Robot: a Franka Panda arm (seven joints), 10 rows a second.
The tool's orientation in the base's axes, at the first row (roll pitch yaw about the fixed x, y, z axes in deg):
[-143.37, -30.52, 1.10]
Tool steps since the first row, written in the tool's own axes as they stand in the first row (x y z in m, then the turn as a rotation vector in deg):
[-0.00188, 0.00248, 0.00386, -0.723, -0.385, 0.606]
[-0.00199, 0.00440, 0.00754, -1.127, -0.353, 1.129]
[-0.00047, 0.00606, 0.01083, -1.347, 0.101, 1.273]
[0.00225, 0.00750, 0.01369, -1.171, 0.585, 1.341]
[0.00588, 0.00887, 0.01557, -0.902, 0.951, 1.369]
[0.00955, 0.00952, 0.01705, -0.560, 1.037, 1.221]
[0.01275, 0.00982, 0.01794, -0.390, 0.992, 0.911]
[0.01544, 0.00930, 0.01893, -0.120, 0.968, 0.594]
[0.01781, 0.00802, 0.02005, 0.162, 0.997, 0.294]
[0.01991, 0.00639, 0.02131, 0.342, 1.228, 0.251]
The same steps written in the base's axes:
[0.00070, 0.00033, -0.00490, -0.505, 0.661, -0.588]
[0.00267, 0.00102, -0.00848, -0.636, 0.945, -1.171]
[0.00581, 0.00171, -0.01084, -0.624, 0.667, -1.616]
[0.00975, 0.00234, -0.01218, -0.291, 0.325, -1.822]
[0.01405, 0.00244, -0.01234, 0.068, 0.055, -1.893]
[0.01801, 0.00288, -0.01183, 0.331, -0.097, -1.661]
[0.02121, 0.00323, -0.01097, 0.341, -0.246, -1.338]
[0.02376, 0.00429, -0.01003, 0.440, -0.414, -0.969]
[0.02583, 0.00602, -0.00894, 0.573, -0.614, -0.633]
[0.02762, 0.00812, -0.00791, 0.785, -0.821, -0.631]

